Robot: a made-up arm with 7 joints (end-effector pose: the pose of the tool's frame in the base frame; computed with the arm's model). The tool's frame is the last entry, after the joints.
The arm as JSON. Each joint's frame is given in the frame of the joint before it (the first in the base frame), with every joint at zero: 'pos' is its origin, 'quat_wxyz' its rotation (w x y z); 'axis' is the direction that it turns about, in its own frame. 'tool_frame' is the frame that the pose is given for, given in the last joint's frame.
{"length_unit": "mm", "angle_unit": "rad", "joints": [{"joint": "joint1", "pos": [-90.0, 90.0, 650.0], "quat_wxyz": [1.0, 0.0, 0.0, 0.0], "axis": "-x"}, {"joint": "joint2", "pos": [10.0, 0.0, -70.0], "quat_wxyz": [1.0, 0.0, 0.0, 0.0], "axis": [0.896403, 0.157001, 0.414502]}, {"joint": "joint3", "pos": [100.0, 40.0, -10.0], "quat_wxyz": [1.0, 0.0, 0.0, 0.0], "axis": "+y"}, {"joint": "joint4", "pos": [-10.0, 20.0, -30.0], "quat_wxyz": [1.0, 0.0, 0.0, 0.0], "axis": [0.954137, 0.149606, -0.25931]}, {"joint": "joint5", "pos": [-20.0, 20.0, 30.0], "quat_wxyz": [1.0, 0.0, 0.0, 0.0], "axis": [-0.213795, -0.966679, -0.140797]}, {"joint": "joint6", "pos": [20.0, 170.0, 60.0], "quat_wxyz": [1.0, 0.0, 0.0, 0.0], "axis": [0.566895, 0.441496, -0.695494]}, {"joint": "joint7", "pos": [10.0, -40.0, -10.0], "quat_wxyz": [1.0, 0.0, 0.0, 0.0], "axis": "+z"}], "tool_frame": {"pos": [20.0, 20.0, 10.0], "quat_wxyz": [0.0, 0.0, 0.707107, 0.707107]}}
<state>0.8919 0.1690 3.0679 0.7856 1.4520 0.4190 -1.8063</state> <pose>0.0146 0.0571 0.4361 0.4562 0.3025 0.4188 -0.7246</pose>
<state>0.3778 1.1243 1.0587 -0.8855 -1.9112 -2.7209 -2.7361</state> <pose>-0.1994 0.3315 0.6530 0.5625 -0.3190 -0.5839 -0.4908</pose>
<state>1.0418 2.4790 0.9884 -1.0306 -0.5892 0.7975 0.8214</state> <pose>-0.1353 0.0832 0.8325 0.9468 0.0594 -0.0857 -0.3045</pose>
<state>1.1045 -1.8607 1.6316 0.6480 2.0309 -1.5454 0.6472</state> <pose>0.1966 -0.0610 0.7258 0.1316 -0.6480 -0.1502 0.7350</pose>
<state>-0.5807 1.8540 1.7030 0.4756 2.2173 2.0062 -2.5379</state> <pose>-0.0928 0.0374 0.8476 0.5035 -0.7123 -0.3630 0.3277</pose>
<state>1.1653 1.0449 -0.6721 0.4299 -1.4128 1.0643 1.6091</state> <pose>-0.0275 0.2310 0.6791 0.5683 -0.1026 0.0860 -0.8119</pose>
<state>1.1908 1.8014 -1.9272 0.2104 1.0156 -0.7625 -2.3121</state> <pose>-0.1732 0.2131 0.6667 0.6534 0.0803 -0.6649 0.3529</pose>
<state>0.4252 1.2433 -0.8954 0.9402 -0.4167 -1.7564 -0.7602</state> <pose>-0.0254 0.0187 0.7865 0.3926 -0.3928 0.0509 0.8300</pose>
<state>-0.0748 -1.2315 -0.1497 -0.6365 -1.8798 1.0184 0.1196</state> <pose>0.1113 0.0768 0.3976 0.3781 0.8686 0.2664 0.1777</pose>
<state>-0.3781 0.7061 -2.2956 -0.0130 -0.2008 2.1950 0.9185</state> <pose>-0.0855 0.3085 0.7700 0.2787 -0.4673 -0.5475 0.6357</pose>
